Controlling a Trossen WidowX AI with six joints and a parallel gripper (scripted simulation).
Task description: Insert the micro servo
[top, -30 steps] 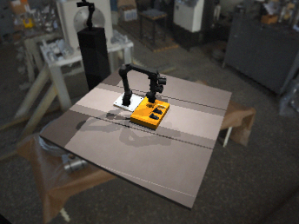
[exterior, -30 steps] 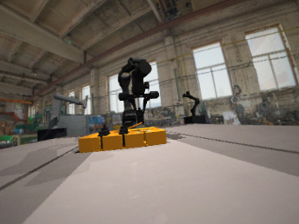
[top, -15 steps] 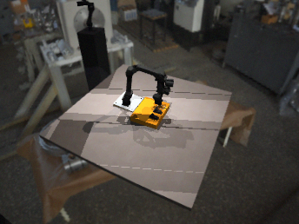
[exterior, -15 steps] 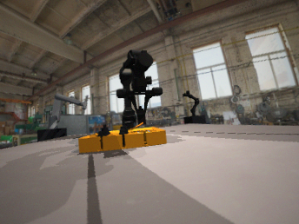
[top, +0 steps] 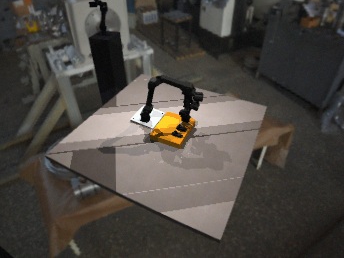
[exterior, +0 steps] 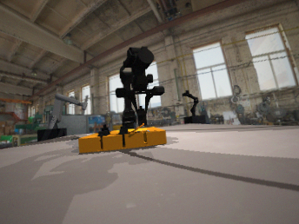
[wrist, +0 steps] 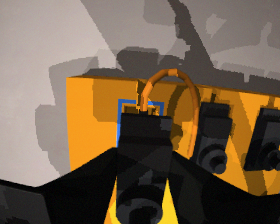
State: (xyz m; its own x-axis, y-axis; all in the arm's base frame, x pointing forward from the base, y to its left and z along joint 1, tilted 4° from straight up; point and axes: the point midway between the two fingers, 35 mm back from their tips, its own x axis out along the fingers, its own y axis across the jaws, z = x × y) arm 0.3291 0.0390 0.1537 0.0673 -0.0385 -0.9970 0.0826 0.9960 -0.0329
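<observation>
Right now the orange deck is 130 mm behind my gripper tip, 60 mm to the right of it and 90 mm below it.
</observation>
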